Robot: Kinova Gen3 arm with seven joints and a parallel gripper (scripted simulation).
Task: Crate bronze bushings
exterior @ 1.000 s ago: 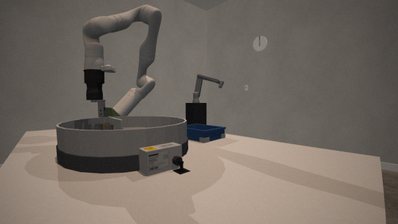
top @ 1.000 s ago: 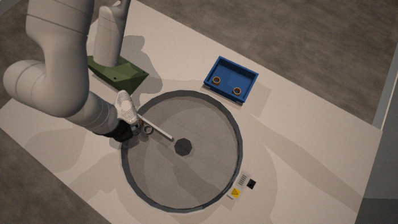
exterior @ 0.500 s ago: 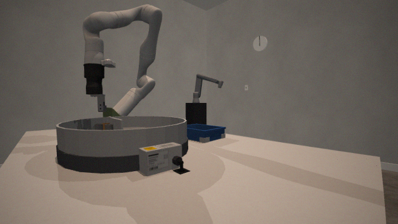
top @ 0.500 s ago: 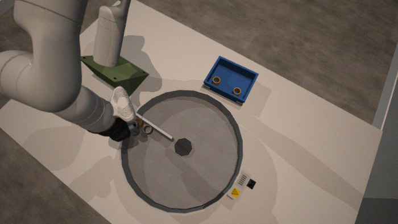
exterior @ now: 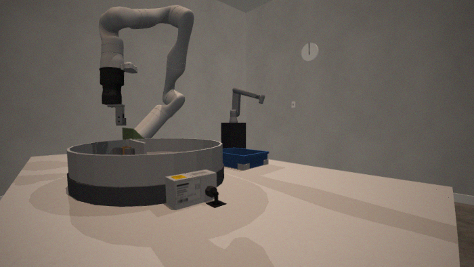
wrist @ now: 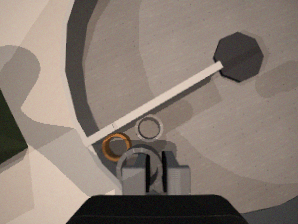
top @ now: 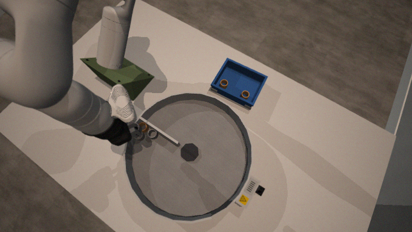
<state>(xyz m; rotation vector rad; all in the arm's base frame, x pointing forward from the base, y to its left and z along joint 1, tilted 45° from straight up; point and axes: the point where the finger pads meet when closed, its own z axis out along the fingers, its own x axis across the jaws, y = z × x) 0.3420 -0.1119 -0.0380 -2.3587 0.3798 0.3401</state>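
My hand is 140 mm short of the round turning table, 130 mm above it and 70 mm to the right of it. Also, from my hand: blue crate 410 mm to the left, 150 mm below, 90 mm ahead.
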